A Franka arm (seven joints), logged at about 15 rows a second.
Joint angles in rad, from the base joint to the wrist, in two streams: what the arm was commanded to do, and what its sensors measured. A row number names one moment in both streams.
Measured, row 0:
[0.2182 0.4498 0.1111 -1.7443 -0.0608 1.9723 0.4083]
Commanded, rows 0 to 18:
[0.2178 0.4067 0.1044 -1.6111 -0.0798 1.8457 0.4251]
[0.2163 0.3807 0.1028 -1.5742 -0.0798 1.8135 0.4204]
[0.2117 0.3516 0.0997 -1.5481 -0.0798 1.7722 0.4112]
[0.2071 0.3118 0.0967 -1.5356 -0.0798 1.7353 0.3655]
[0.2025 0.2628 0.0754 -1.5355 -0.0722 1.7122 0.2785]
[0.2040 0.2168 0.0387 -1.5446 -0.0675 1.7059 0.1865]
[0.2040 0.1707 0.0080 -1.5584 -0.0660 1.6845 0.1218]
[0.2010 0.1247 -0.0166 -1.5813 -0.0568 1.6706 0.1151]
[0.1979 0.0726 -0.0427 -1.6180 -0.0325 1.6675 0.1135]
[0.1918 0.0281 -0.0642 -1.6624 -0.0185 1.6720 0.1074]
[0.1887 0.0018 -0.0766 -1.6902 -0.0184 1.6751 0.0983]
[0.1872 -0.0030 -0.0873 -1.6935 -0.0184 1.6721 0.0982]
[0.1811 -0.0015 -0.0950 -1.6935 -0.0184 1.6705 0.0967]
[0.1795 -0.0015 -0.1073 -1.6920 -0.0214 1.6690 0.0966]
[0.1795 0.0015 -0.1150 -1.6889 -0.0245 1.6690 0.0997]
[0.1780 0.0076 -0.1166 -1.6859 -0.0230 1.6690 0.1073]
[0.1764 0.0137 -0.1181 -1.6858 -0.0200 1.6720 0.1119]
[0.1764 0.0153 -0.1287 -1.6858 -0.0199 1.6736 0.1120]
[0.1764 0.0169 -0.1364 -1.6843 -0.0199 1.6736 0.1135]
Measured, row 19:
[0.1772 0.0154 -0.1167 -1.6800 -0.0378 1.6618 0.1153]
